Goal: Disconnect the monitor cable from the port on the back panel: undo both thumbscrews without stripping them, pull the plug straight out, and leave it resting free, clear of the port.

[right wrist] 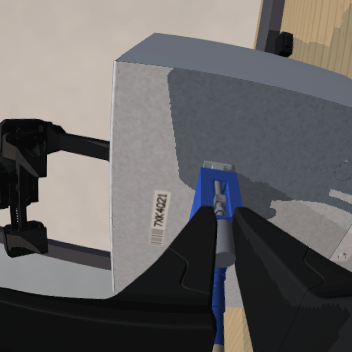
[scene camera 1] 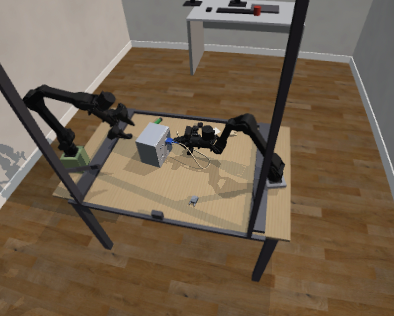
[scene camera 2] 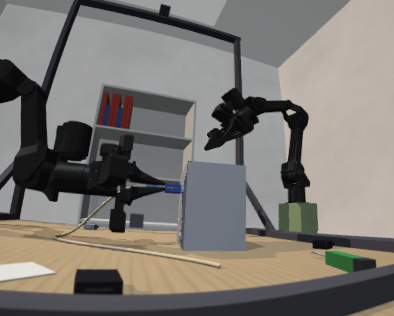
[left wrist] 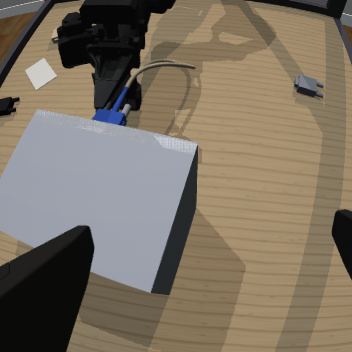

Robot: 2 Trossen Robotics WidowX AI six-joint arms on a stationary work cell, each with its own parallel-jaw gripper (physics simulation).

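Places are measured from the left arm's base along level axes (x ahead, y left, z up), in centimetres.
Pixels of known places: left gripper, fingertip midpoint: [right wrist: 42, 216] [scene camera 1: 132, 131] [scene camera 2: 212, 145] [left wrist: 217, 232]; right gripper, fingertip midpoint: [right wrist: 221, 218] [scene camera 1: 173, 139] [scene camera 2: 164, 186] [left wrist: 98, 111]; left arm's base, origin of the base link: [scene camera 1: 71, 152]; right arm's base, origin of the base link: [scene camera 1: 274, 178].
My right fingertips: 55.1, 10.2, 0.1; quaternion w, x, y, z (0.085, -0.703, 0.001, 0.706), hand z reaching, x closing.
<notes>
Ahead of a thing's pixels: the offset from my right fingertips to its top centre, as dx, dy, dz.
The blue monitor plug @[-0.5, -1.6, +0.7] [scene camera 1: 169, 141] [scene camera 2: 173, 188] [left wrist: 109, 117] [right wrist: 202, 190] sits level against the port @[-3.6, +0.8, +0.2] [right wrist: 218, 165] on the back panel of the grey box @[-10.5, -0.9, +4.9] [scene camera 1: 152, 134] [scene camera 2: 215, 205] [left wrist: 100, 185] [right wrist: 140, 115]. Its beige cable [scene camera 2: 135, 251] [left wrist: 160, 63] trails onto the table. My right gripper [scene camera 2: 164, 186] [right wrist: 221, 218] is shut on one grey thumbscrew @[-1.2, -0.1, +0.3] [right wrist: 225, 247], with a fingertip on each side. The other thumbscrew @[-2.0, -2.4, +0.3] [left wrist: 126, 108] shows beside the fingers in the left wrist view. My left gripper [scene camera 1: 132, 130] [left wrist: 217, 232] is open and empty, above the box's far side from the plug. The plug's pins are hidden.
A grey connector @[+12.4, -31.5, -10.2] [scene camera 1: 194, 200] [left wrist: 308, 86] lies toward the table's front in scene camera 1. A green-handled tool @[-16.1, +25.1, -10.0] [scene camera 1: 158, 121] [scene camera 2: 342, 261] lies behind the box there. A white card @[+21.1, +18.8, -11.7] [scene camera 2: 25, 271] [left wrist: 41, 74] and a black block @[+13.0, +24.1, -10.2] [scene camera 2: 98, 281] lie near the frame rail [scene camera 2: 200, 299].
</notes>
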